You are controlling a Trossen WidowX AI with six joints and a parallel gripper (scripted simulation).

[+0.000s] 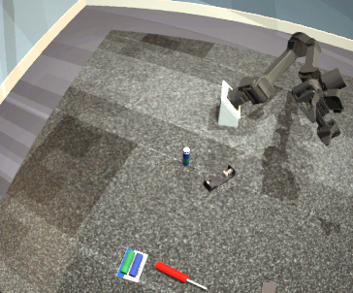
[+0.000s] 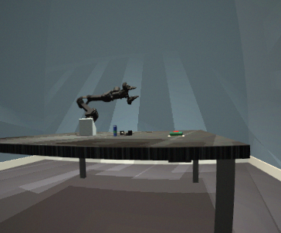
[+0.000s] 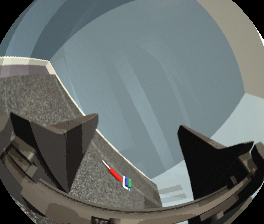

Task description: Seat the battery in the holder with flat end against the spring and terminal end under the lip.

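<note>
Now: the battery 34 cm to the right of my gripper tip, 30 cm below it and 8 cm behind it. Round my gripper tip: red-handled screwdriver (32 cm below, 30 cm ahead, 26 cm to the right).
</note>
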